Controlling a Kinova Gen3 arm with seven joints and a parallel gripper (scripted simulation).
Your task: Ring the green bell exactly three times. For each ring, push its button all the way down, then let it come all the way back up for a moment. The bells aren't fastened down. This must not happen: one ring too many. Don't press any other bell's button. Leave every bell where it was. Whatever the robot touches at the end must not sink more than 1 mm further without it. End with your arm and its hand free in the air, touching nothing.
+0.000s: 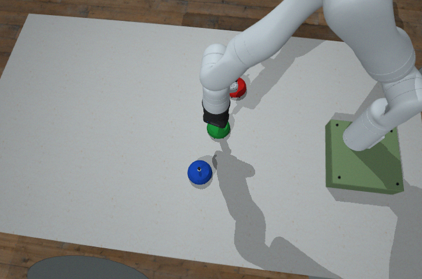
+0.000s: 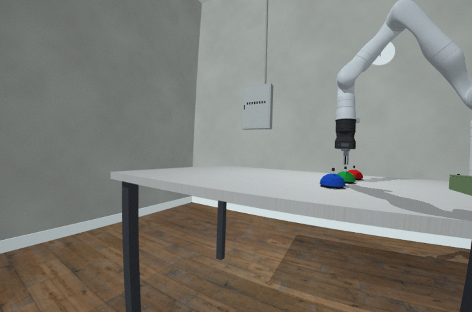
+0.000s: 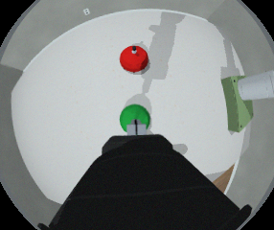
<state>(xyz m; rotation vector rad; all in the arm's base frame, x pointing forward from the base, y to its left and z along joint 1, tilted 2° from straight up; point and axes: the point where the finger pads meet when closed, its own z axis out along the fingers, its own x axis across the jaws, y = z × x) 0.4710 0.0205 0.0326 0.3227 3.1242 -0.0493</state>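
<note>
My hand is 5 cm above the green bell. From my hand the other things lie so: red bell (18 cm to the right, 5 cm below, 4 cm behind); then blue bell (17 cm to the left, 5 cm below, 4 cm ahead).
</note>
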